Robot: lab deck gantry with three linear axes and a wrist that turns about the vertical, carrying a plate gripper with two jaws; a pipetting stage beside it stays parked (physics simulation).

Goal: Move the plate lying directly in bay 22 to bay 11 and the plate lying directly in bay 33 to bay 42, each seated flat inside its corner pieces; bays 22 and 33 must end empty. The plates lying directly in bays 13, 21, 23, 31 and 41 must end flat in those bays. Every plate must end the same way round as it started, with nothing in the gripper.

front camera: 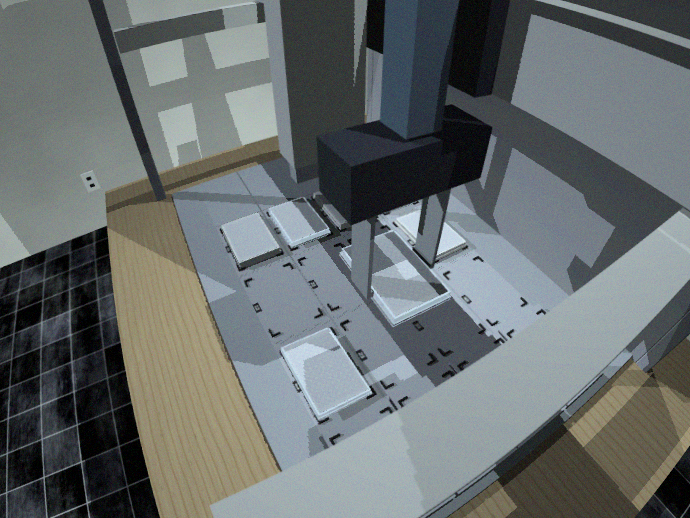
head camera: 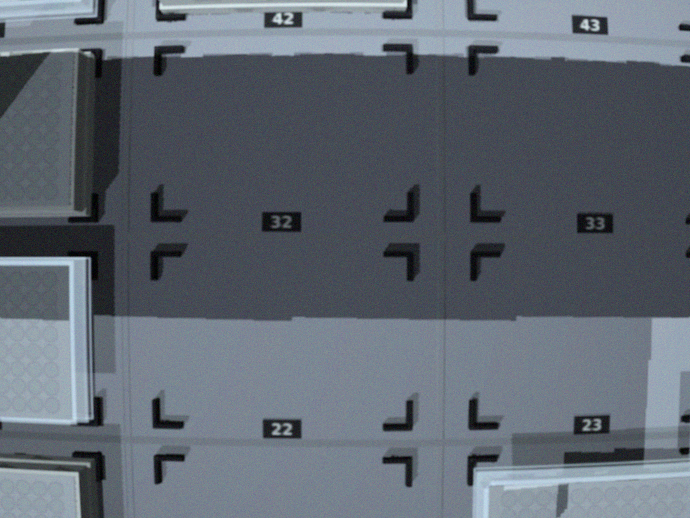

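Seen in the pictures: gripper, fingertip midpoint: [front camera: 393,273]; robot's base at its link origin: [front camera: 221,230].
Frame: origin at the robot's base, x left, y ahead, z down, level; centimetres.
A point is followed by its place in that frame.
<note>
My gripper [front camera: 400,281] {x 14.7, y 38.9, z -16.0 cm} is shut on a white plate [front camera: 410,301] {x 13.6, y 44.0, z -16.6 cm}, a jaw along each long side, and holds it level above the middle of the deck. Neither gripper nor held plate shows in the head view. Bays 22, 33, 23 and 32 show bare surface there. Plates lie in bay 11 [front camera: 250,238] {x 4.3, y 7.3, z -1.4 cm} [head camera: 39,496] {x 7.0, y 10.4, z -1.4 cm}, bay 42 [front camera: 453,238] {x 38.8, y 27.1, z -1.4 cm} [head camera: 284,4] {x 32.2, y 22.9, z -0.6 cm}, bay 13 [front camera: 326,373] {x 4.0, y 40.1, z -1.6 cm} [head camera: 601,499] {x 7.0, y 39.1, z -1.5 cm}, bay 21 [front camera: 298,220] {x 14.8, y 7.2, z -1.4 cm} [head camera: 36,340] {x 15.1, y 10.6, z -1.4 cm}, bay 31 [head camera: 36,133] {x 25.5, y 10.5, z -1.4 cm} and bay 41 [head camera: 41,6] {x 32.3, y 10.3, z -1.1 cm}. In the front view, gripper parts hide most of the back plates.
The parked grey pipetting slab [front camera: 328,89] stands upright behind the left plates. A pale beam [front camera: 445,401] {x -1.0, y 61.2, z -40.0 cm} crosses the front of the view and hides the near deck edge. A wooden border [front camera: 161,334] {x -17.5, y 19.4, z 1.0 cm} runs along the left. Black corner pieces mark the bays.
</note>
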